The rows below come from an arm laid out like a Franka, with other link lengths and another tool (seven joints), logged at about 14 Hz.
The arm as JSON. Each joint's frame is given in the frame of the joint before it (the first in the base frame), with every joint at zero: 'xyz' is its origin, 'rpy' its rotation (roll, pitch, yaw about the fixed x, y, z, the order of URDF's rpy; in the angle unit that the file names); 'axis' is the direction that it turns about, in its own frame. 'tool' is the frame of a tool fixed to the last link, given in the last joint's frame.
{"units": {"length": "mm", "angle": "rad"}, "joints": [
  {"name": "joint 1", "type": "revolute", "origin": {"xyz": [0.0, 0.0, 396.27], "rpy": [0.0, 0.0, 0.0]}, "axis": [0.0, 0.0, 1.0]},
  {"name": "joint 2", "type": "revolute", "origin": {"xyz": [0.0, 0.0, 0.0], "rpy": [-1.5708, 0.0, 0.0]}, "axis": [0.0, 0.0, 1.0]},
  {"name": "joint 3", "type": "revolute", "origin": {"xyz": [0.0, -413.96, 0.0], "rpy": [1.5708, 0.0, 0.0]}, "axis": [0.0, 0.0, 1.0]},
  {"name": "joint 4", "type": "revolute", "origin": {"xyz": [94.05, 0.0, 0.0], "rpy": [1.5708, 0.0, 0.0]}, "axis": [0.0, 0.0, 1.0]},
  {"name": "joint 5", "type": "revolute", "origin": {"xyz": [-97.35, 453.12, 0.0], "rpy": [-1.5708, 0.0, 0.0]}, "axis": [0.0, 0.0, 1.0]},
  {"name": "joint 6", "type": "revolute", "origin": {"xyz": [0.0, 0.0, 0.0], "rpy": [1.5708, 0.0, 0.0]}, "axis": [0.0, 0.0, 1.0]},
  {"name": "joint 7", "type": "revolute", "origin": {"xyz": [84.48, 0.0, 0.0], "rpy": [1.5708, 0.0, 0.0]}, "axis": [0.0, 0.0, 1.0]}
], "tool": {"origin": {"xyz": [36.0, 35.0, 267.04], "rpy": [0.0, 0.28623, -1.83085]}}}
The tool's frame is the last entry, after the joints.
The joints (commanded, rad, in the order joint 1, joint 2, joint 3, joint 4, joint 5, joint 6, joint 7), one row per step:
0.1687 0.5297 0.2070 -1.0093 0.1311 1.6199 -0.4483
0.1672 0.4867 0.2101 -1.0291 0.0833 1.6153 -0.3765
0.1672 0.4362 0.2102 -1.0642 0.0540 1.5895 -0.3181
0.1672 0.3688 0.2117 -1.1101 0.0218 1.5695 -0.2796
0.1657 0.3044 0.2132 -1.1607 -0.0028 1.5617 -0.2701
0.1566 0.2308 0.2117 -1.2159 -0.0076 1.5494 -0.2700
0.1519 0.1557 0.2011 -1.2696 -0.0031 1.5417 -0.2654
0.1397 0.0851 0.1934 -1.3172 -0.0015 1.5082 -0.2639
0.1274 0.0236 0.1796 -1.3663 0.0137 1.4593 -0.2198
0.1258 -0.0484 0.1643 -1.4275 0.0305 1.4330 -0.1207
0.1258 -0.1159 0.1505 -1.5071 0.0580 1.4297 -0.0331
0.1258 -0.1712 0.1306 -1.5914 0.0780 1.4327 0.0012
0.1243 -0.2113 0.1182 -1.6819 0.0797 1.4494 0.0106
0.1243 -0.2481 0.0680 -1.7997 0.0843 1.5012 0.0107
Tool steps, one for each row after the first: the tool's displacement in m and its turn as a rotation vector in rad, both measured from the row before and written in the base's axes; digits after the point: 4 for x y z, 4 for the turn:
-0.0080 -0.0157 0.0225 -0.0430 -0.0192 -0.0683
-0.0189 -0.0131 0.0170 -0.0378 0.0077 -0.0519
-0.0233 -0.0128 0.0253 -0.0397 -0.0105 -0.0334
-0.0214 -0.0102 0.0209 -0.0320 -0.0166 -0.0080
-0.0256 -0.0136 0.0230 -0.0172 -0.0114 -0.0075
-0.0259 -0.0141 0.0234 -0.0073 -0.0152 -0.0167
-0.0299 -0.0199 0.0176 -0.0162 0.0070 -0.0192
-0.0324 -0.0228 0.0060 -0.0057 0.0385 -0.0660
-0.0350 -0.0175 0.0078 0.0045 0.0207 -0.1123
-0.0312 -0.0107 -0.0043 0.0154 0.0241 -0.0971
-0.0240 -0.0134 -0.0145 0.0079 0.0310 -0.0525
-0.0163 -0.0125 -0.0255 -0.0091 0.0330 -0.0259
-0.0076 -0.0320 -0.0391 0.0065 0.0305 -0.0543

